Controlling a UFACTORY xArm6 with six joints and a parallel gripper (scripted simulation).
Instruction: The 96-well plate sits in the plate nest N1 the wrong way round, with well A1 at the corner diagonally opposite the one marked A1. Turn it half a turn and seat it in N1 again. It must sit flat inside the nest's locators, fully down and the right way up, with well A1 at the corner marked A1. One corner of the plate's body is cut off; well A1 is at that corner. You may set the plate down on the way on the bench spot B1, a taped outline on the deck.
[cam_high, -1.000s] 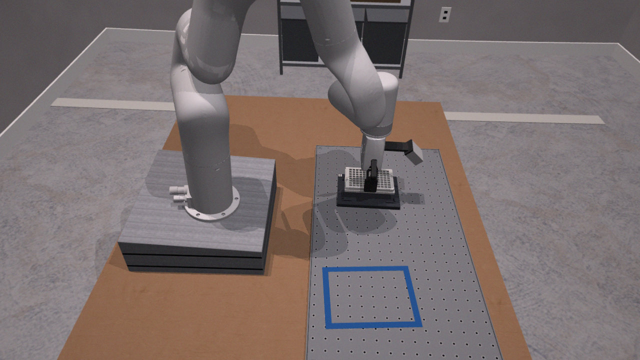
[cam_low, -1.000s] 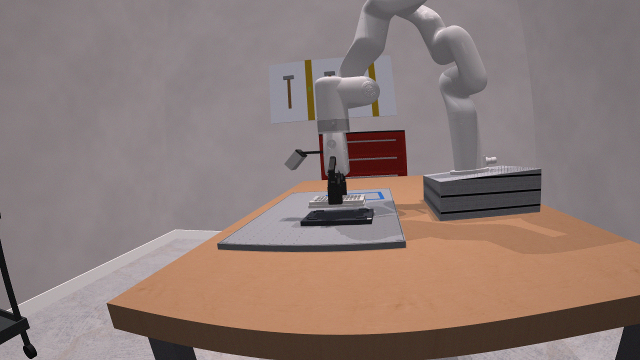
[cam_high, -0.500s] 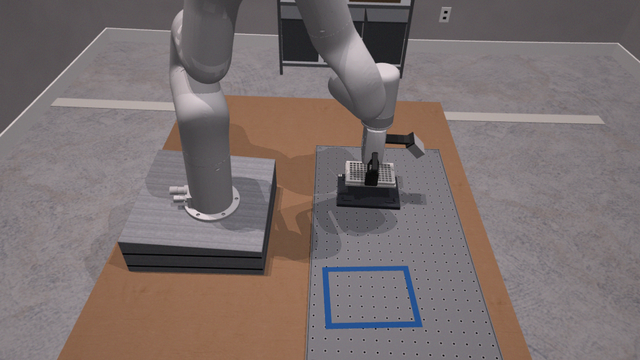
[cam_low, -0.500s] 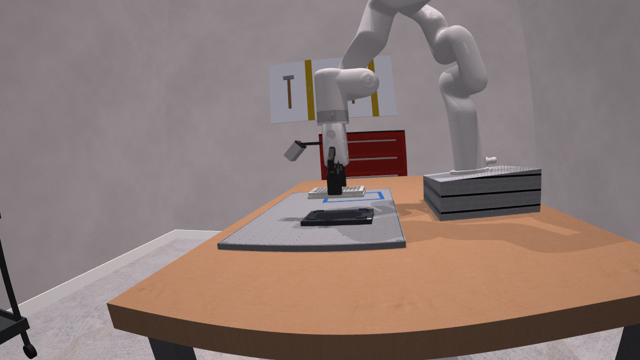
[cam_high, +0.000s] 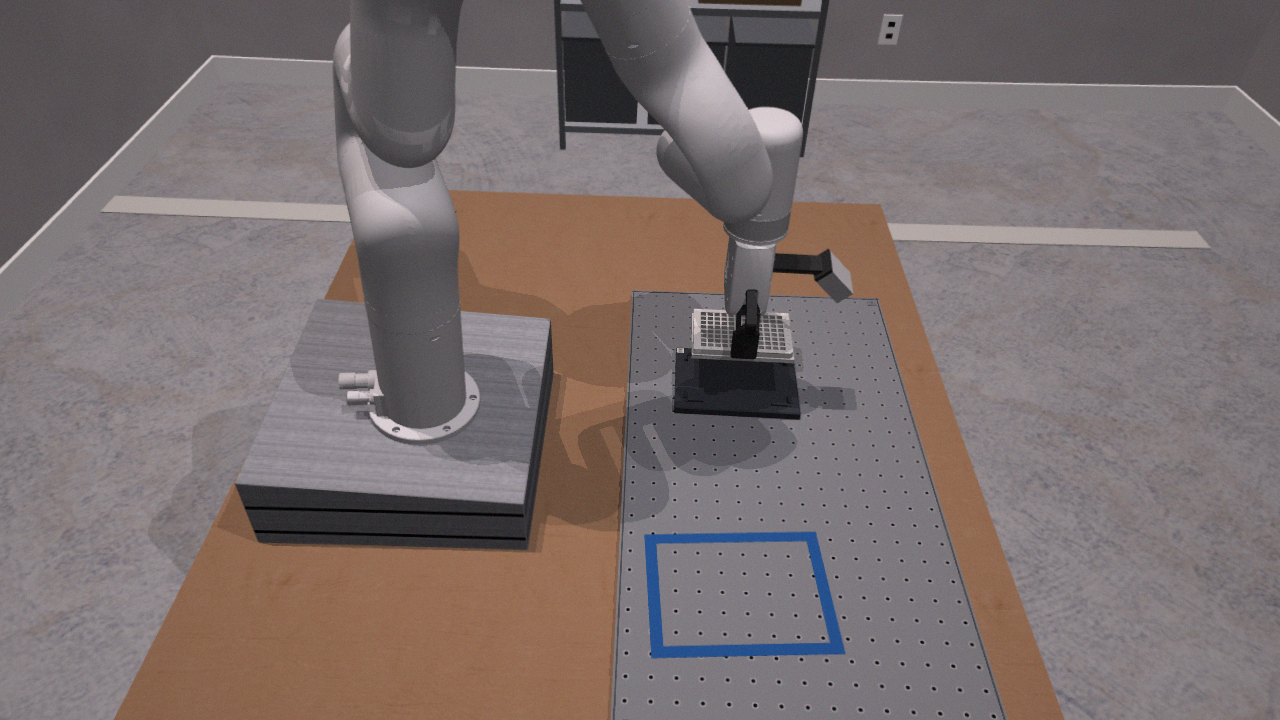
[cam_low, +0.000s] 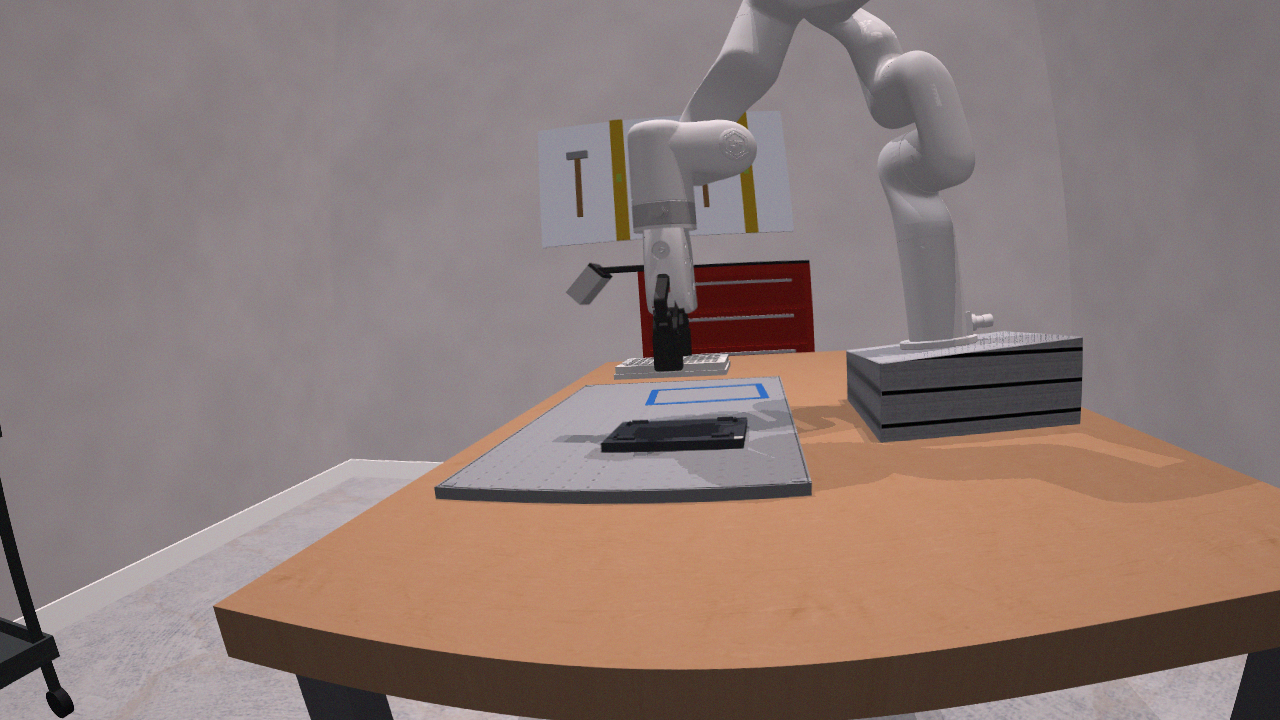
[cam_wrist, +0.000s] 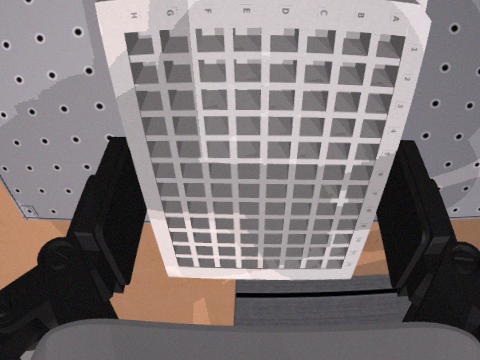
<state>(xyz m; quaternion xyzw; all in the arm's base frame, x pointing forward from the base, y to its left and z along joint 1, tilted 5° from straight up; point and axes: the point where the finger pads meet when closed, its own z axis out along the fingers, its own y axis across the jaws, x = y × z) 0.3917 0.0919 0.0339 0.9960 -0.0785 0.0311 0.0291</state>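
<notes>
My hand is 90 mm above the black plate nest N1. From my hand the other things lie so: white 96-well plate 10 mm below; small A1 label 70 mm behind, 70 mm to the left, 90 mm below.
</notes>
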